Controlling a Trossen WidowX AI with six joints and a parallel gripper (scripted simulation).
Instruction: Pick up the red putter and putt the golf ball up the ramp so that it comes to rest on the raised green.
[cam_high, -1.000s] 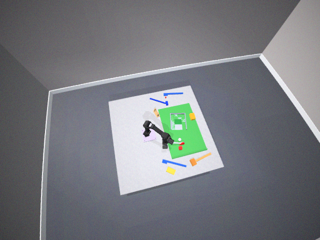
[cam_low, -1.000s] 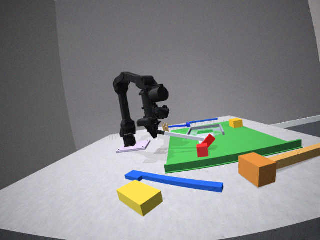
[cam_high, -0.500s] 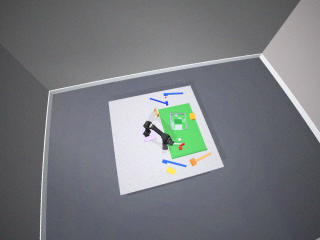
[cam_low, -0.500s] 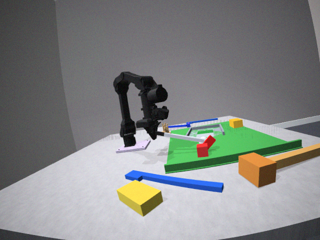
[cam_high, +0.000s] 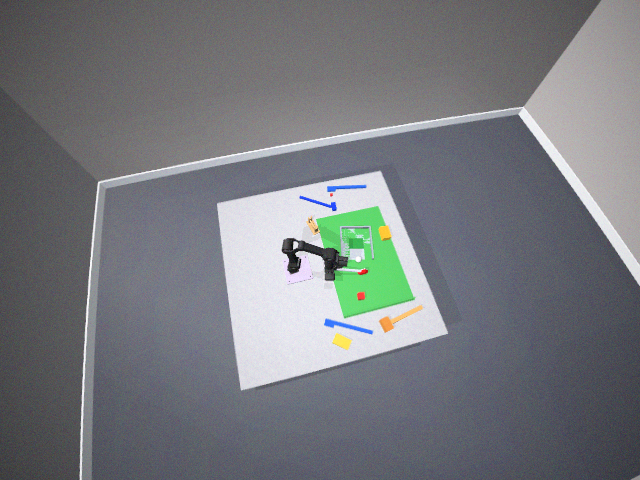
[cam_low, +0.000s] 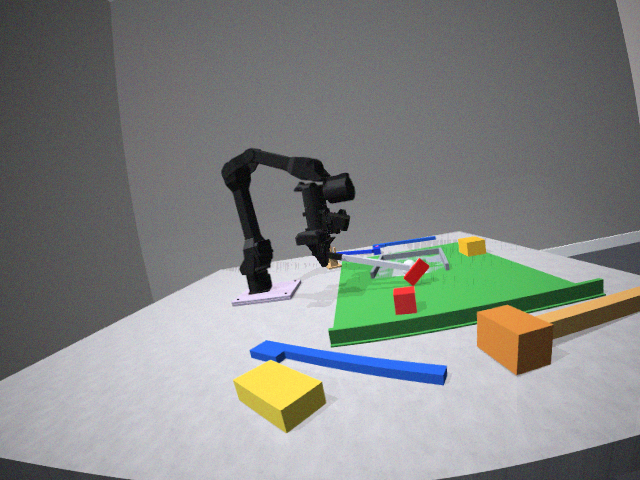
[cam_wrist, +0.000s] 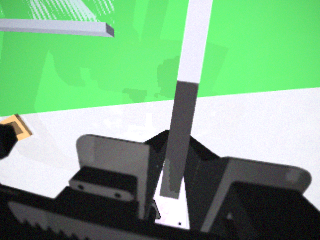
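Now: the red putter 110 mm ahead of my gripper tip, 40 mm to the right of it and 10 mm below it. The rest, counted from my gripper tip: white golf ball (230 mm ahead, 50 mm below, 20 mm to the left); then red cube (220 mm to the right, 140 mm ahead, 50 mm below); then green mat (270 mm ahead, 70 mm below, 30 mm to the left).
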